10 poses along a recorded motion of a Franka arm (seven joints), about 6.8 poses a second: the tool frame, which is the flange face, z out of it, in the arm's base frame.
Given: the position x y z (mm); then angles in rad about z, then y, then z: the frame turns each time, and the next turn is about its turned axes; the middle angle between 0 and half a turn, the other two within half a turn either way.
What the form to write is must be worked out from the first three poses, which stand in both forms.
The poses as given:
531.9, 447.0, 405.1, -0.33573, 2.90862, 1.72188
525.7, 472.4, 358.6, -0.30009, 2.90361, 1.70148
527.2, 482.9, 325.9, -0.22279, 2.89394, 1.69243
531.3, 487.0, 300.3, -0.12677, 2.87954, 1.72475
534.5, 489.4, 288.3, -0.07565, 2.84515, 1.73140
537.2, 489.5, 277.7, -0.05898, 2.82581, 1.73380
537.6, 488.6, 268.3, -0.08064, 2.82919, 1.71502
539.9, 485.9, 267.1, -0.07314, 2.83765, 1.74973
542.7, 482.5, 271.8, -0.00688, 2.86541, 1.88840
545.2, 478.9, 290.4, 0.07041, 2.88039, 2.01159
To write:
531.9, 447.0, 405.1, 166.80, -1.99, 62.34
525.7, 472.4, 358.6, 166.48, -1.76, 65.53
527.2, 482.9, 325.9, 165.91, -1.70, 70.48
531.3, 487.0, 300.3, 165.16, -2.28, 74.21
534.5, 489.4, 288.3, 163.22, -2.68, 76.86
537.2, 489.5, 277.7, 162.13, -2.89, 77.74
537.6, 488.6, 268.3, 162.27, -2.53, 77.51
539.9, 485.9, 267.1, 162.85, -3.05, 76.02
542.7, 482.5, 271.8, 164.93, -4.89, 72.05
545.2, 478.9, 290.4, 166.41, -6.33, 69.53

